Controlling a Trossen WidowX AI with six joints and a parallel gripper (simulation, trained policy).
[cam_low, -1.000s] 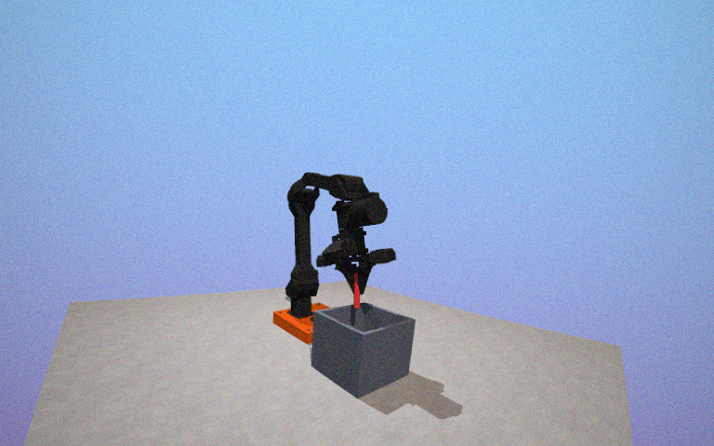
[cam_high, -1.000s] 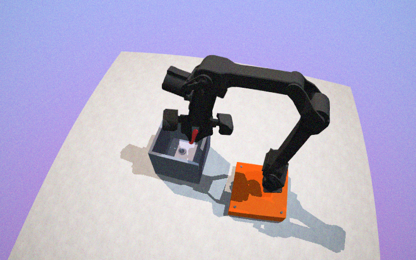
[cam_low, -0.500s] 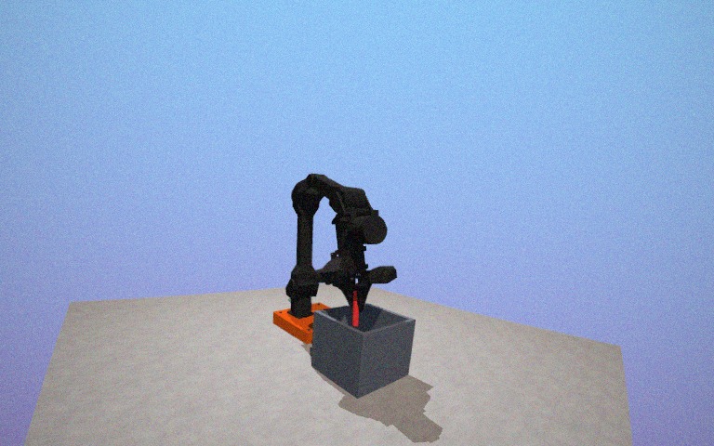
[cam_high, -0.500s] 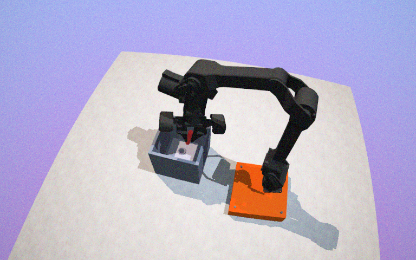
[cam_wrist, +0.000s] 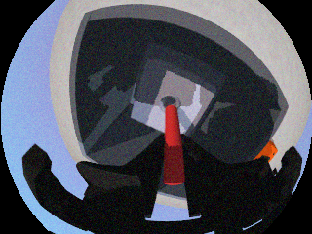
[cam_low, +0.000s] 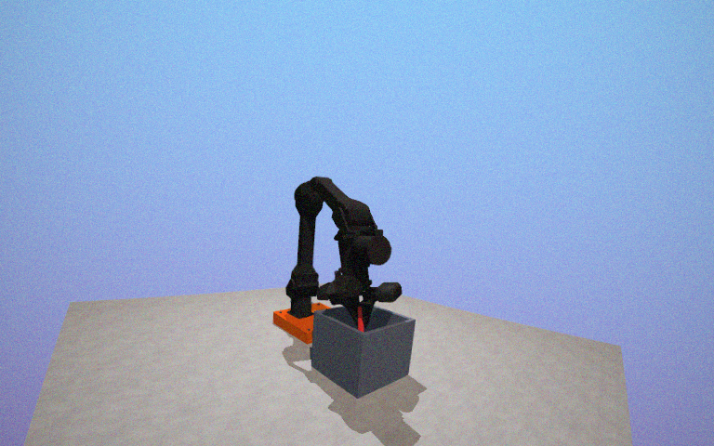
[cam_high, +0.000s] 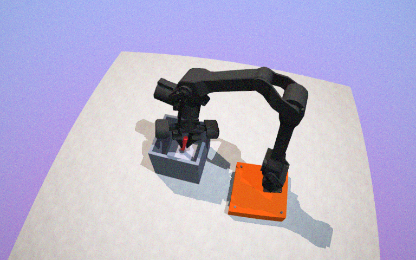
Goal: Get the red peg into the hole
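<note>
Now: the red peg 10 mm to the right of my gripper tip and 10 mm above it. Round my gripper tip: pale plate (60 mm below, 10 mm to the right, 10 mm ahead).
</note>
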